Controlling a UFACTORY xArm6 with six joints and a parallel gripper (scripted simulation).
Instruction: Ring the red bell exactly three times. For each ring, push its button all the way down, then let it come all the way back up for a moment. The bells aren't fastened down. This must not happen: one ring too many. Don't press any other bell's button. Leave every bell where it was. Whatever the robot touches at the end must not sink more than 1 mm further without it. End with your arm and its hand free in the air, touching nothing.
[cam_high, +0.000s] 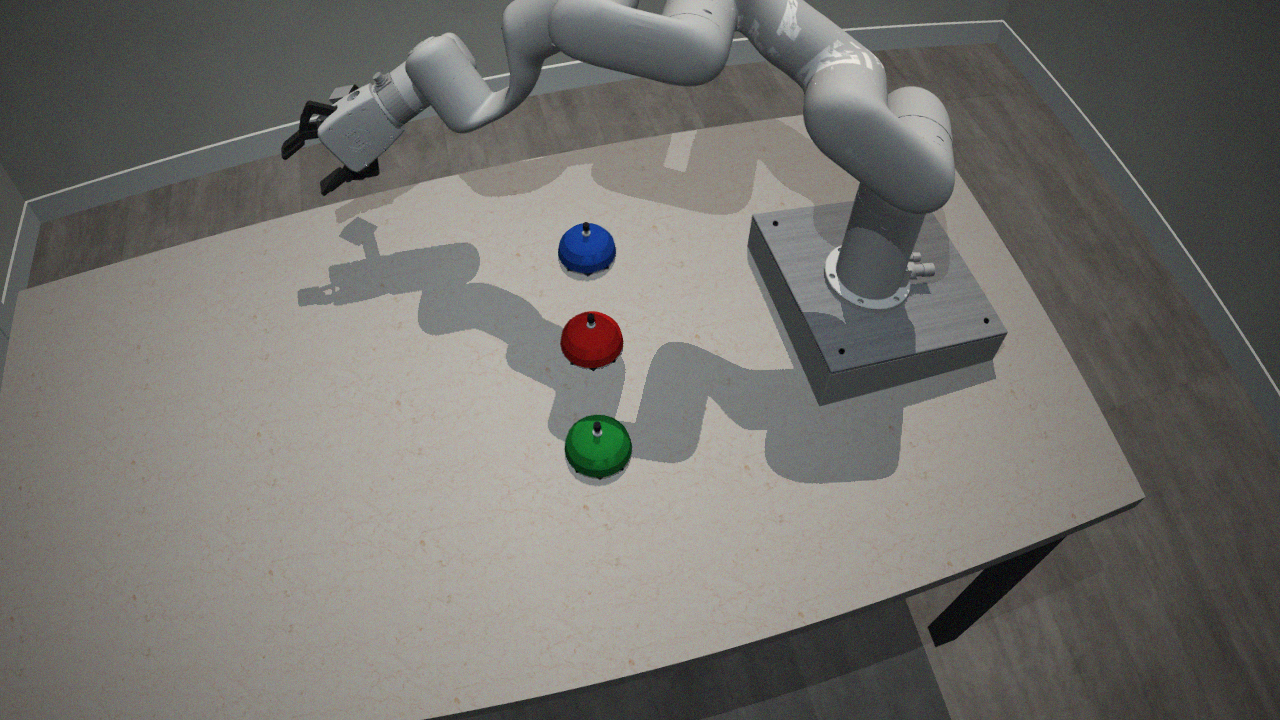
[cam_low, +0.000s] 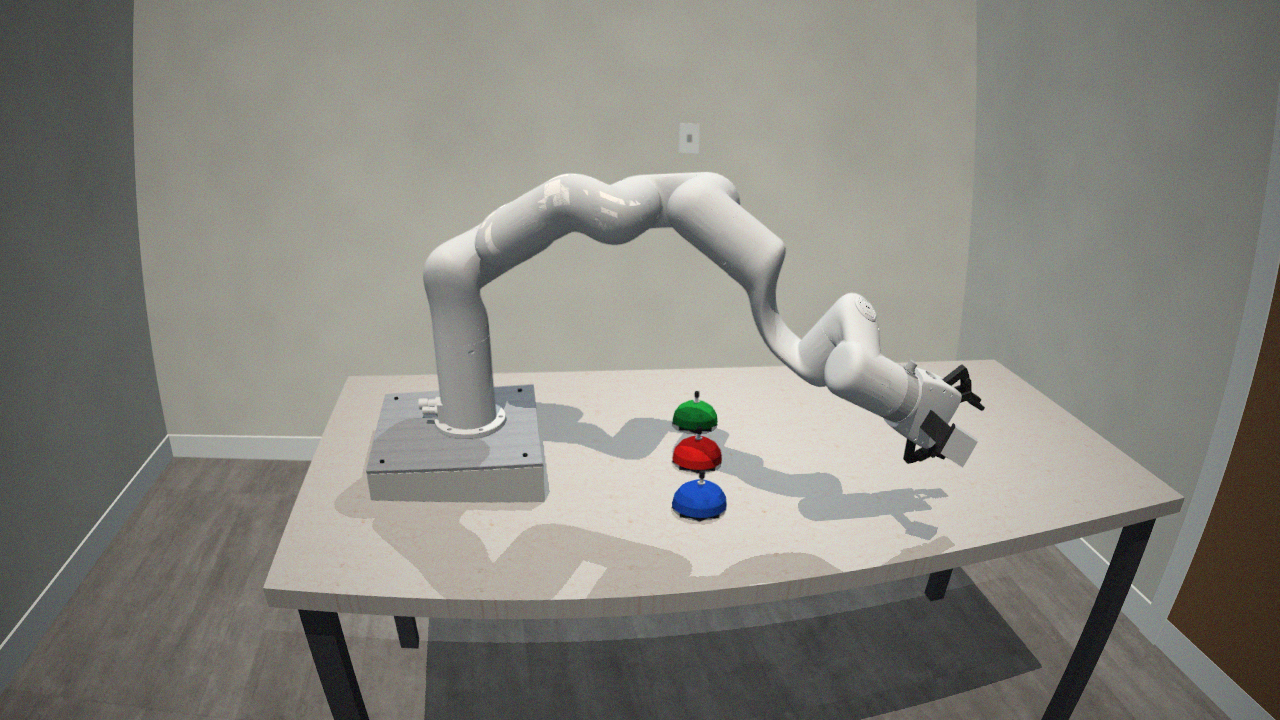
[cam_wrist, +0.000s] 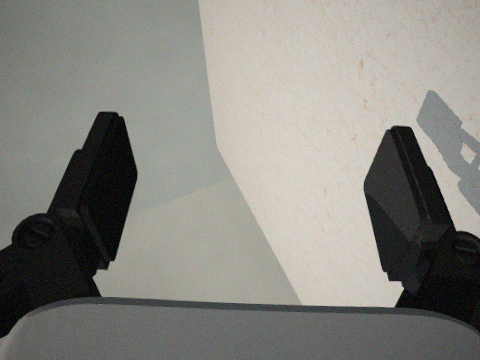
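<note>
The red bell lies 390 mm behind my hand, 240 mm to the left of it and 130 mm below it. The rest, counted from my hand: blue bell: 400 mm behind, 130 mm below, 80 mm to the left; green bell: 410 mm to the left, 380 mm behind, 130 mm below.
</note>
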